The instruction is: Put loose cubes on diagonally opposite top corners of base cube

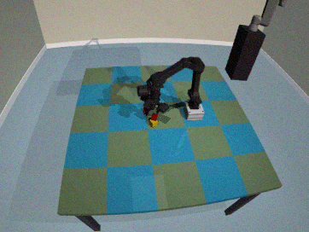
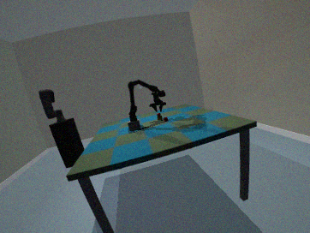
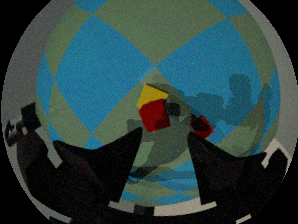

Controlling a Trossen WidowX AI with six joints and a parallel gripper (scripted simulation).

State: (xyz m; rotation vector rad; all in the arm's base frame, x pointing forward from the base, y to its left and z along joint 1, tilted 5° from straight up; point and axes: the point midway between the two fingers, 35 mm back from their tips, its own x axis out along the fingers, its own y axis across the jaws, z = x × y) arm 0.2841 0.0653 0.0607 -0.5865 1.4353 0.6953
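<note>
The red cube lies 30 mm below my gripper tip, 20 mm to the left of it and 10 mm behind it. Round my gripper tip: yellow cube 70 mm below, 30 mm to the left.
</note>
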